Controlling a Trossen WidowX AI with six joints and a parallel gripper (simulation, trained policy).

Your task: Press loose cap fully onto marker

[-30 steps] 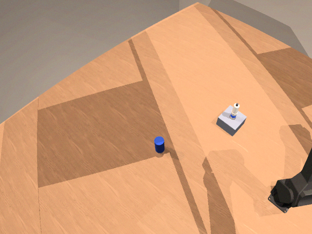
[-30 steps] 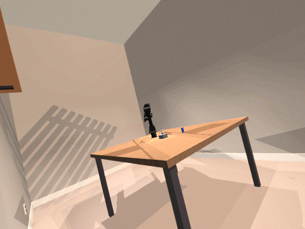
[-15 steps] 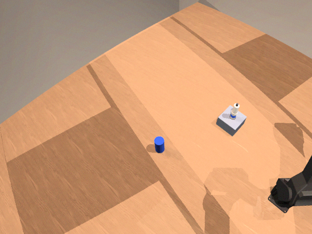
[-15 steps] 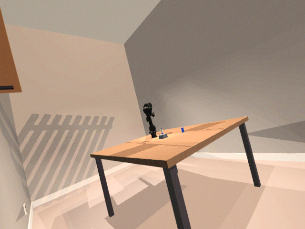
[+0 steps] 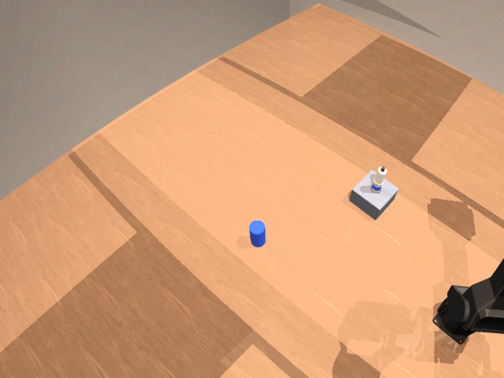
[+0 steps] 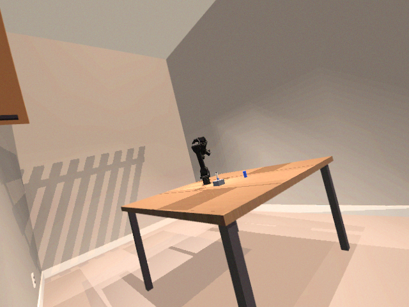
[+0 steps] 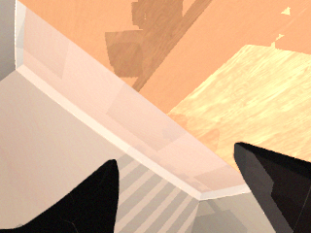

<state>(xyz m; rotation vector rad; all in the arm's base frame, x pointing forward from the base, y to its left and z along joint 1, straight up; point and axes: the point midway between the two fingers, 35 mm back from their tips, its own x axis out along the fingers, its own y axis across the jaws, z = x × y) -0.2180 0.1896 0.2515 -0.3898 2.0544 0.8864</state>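
The blue cap is 60 cm ahead of my gripper tip, 7 cm to the right of it and 20 cm below it. Round my gripper tip: grey holder block: 50 cm ahead, 28 cm to the right, 21 cm below.
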